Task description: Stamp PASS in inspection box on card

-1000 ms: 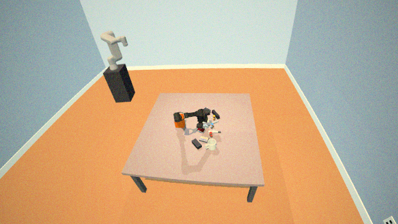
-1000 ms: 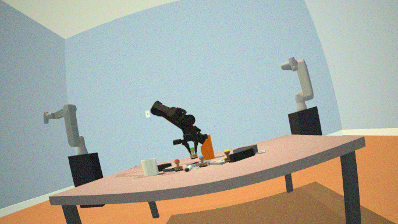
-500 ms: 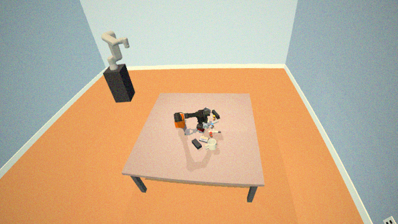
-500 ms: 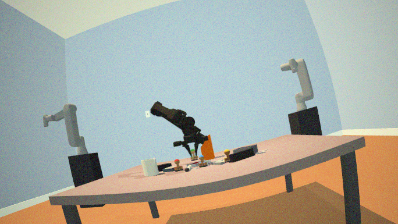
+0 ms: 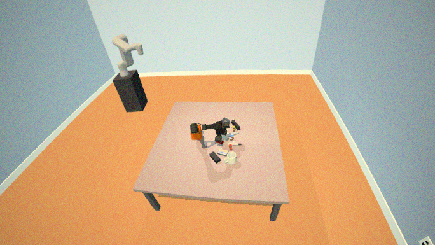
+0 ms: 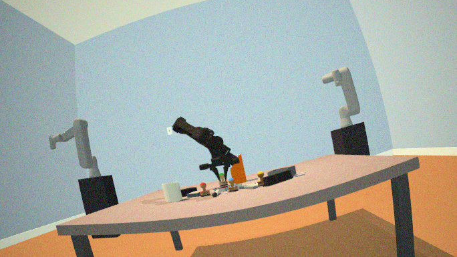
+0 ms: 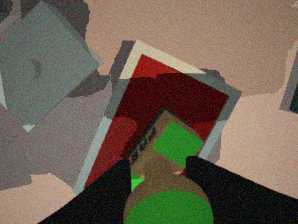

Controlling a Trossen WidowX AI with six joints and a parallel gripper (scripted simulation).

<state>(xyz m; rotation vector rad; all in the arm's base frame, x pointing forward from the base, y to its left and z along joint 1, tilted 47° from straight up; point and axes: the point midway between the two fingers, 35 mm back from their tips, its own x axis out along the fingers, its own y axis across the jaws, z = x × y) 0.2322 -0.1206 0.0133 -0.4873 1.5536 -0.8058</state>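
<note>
The red ink pad is 40 mm below my gripper tip. Also, from my gripper tip: blue-knob stamp: 120 mm ahead, 30 mm to the left, 20 mm below; then red-knob stamp: 100 mm ahead, 90 mm to the right, 20 mm below; then green-knob stamp: right at my gripper tip.
</note>
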